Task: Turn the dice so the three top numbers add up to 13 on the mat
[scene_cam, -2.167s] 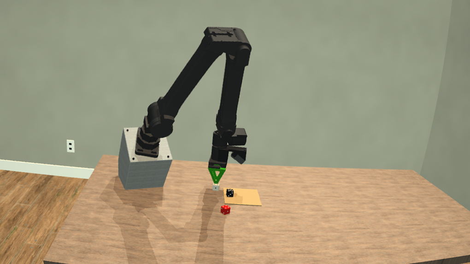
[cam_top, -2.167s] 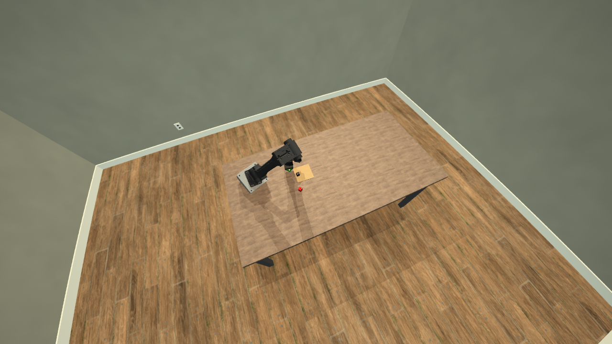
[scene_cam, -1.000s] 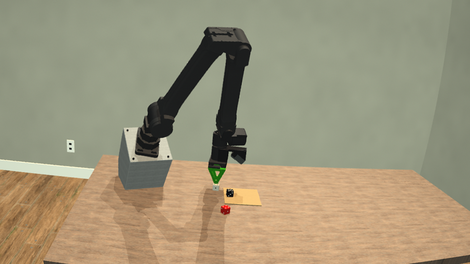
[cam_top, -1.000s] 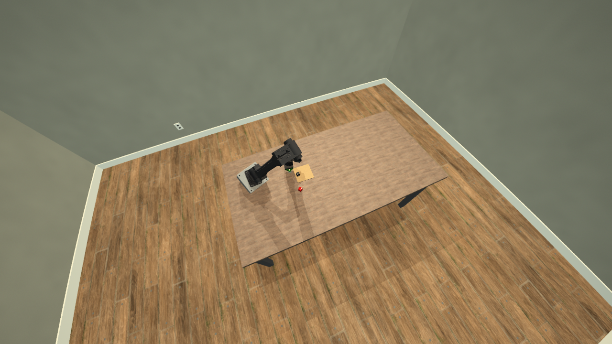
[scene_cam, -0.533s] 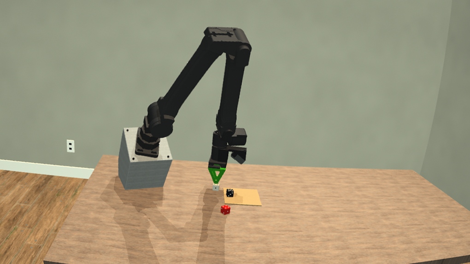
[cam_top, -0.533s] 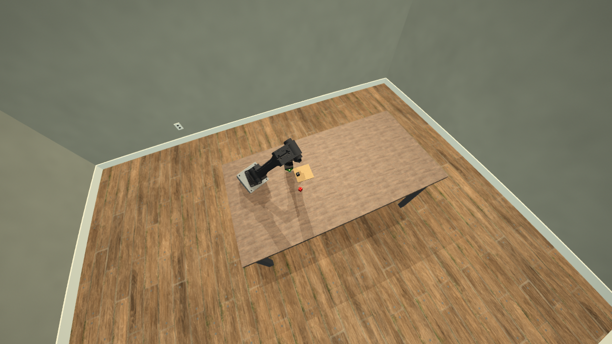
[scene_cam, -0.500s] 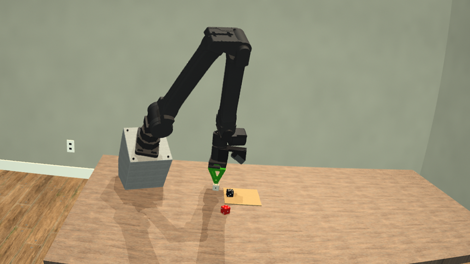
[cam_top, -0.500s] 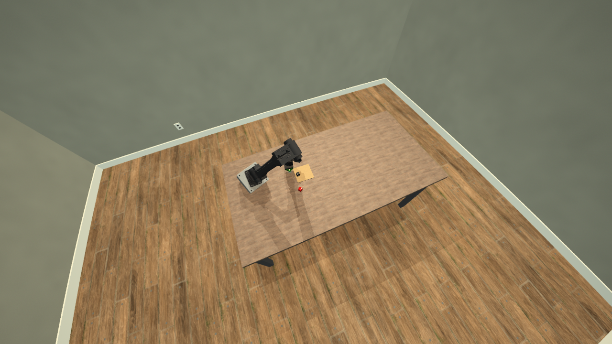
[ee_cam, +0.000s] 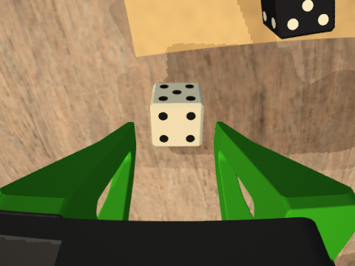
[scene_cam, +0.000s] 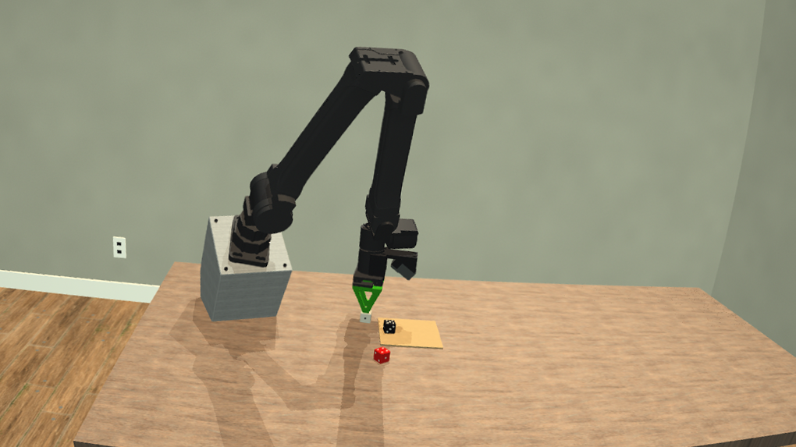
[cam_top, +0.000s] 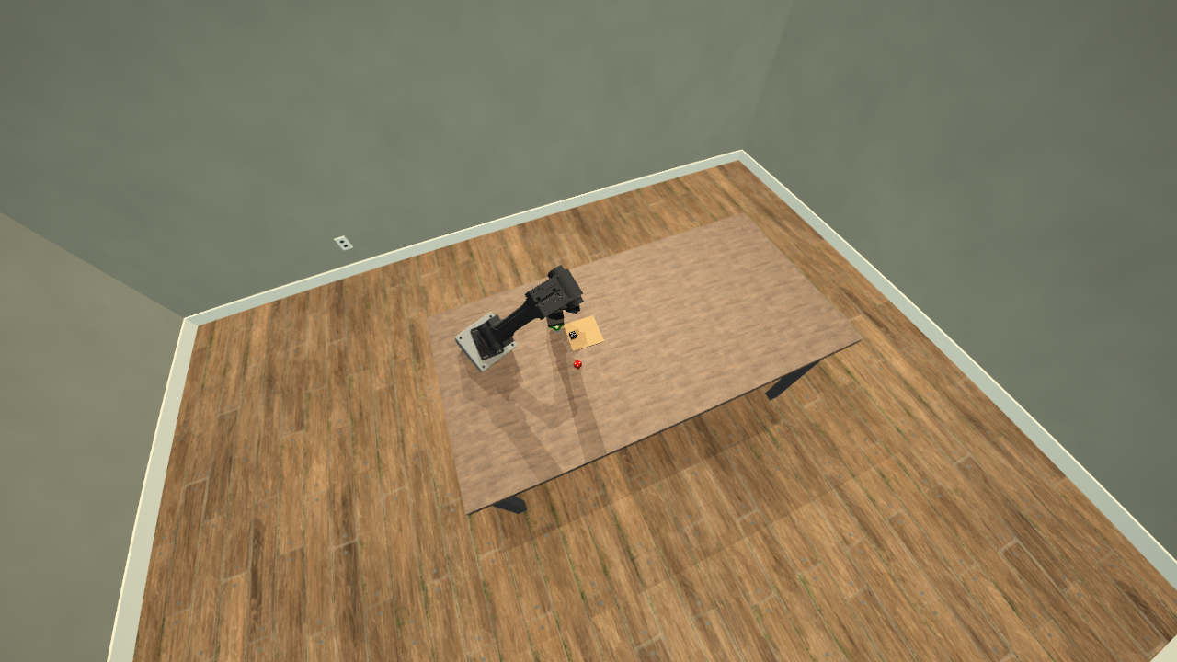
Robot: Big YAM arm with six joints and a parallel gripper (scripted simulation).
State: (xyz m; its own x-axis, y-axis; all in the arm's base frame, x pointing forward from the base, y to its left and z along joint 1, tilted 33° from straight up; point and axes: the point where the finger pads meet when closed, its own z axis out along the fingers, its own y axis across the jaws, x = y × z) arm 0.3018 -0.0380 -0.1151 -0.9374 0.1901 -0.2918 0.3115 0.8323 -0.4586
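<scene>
Right now my hand is 3 cm above the white die. From my hand the other things lie so: tan mat 9 cm ahead, 7 cm to the right, 4 cm below; then black die 4 cm ahead, 7 cm to the right, 2 cm below; then red die 1 cm behind, 20 cm to the right, 3 cm below.
</scene>
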